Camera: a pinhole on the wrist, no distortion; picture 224 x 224 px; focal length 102.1 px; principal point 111.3 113.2 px. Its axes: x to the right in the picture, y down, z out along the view. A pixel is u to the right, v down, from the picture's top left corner.
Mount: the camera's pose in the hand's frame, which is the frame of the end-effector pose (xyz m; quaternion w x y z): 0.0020 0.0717 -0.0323 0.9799 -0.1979 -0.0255 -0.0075
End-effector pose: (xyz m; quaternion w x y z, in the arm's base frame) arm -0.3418 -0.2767 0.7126 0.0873 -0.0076 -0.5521 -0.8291
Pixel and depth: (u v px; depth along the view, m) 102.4 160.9 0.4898
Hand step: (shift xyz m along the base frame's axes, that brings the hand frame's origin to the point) 0.1021 0.1309 0.5539
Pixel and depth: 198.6 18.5 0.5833
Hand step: -0.5453 0.6925 0.1537
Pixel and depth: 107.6 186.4 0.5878
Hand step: 0.1125 0.0625 0.7597
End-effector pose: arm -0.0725 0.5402 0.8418 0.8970 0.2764 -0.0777 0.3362
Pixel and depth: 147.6 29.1 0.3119
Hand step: 0.1153 -0.1737 0.3109
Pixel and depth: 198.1 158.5 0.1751
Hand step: -0.0211 0.1532 0.2294
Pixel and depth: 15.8 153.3 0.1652
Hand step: -0.2436 -0.0142 0.1077
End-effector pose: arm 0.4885 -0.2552 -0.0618 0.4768 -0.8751 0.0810 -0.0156
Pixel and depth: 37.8 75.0 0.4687
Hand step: -0.3213 0.3805 -0.3050
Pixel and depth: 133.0 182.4 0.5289
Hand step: 0.0536 -0.0708 -0.6881
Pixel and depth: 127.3 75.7 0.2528
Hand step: 0.0413 0.1494 -0.2017
